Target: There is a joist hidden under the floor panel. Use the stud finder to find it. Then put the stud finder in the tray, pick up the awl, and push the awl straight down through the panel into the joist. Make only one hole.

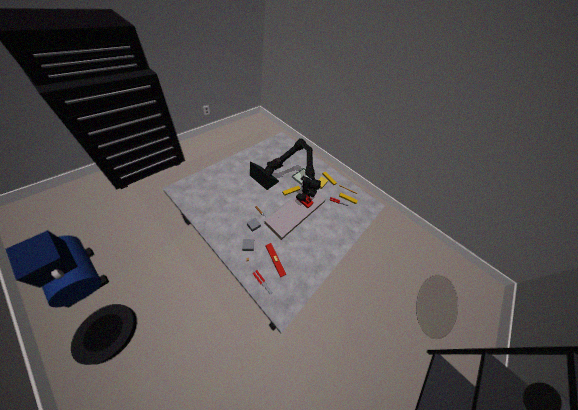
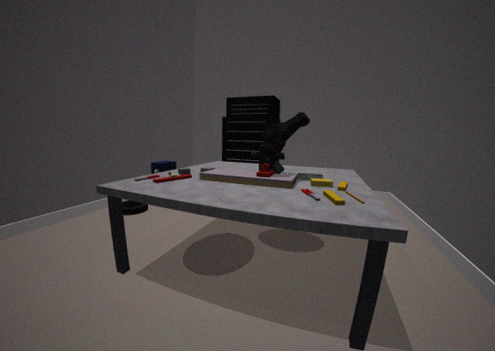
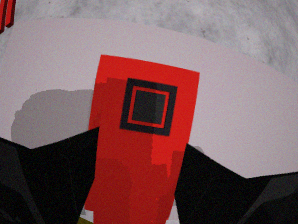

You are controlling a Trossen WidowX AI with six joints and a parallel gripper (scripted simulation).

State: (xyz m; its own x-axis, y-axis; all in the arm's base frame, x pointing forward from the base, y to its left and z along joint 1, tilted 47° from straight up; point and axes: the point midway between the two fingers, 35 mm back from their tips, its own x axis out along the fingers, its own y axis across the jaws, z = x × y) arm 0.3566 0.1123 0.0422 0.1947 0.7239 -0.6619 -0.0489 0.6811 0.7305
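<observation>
Right now the pale green tray is 240 mm behind my gripper tip, 210 mm to the left of it and 50 mm below it. The rest, counted from my gripper tip: thin orange stick: 130 mm ahead, 450 mm to the left, 60 mm below; awl: 150 mm behind, 330 mm to the right, 60 mm below; stud finder: 10 mm ahead, 20 mm above.
</observation>
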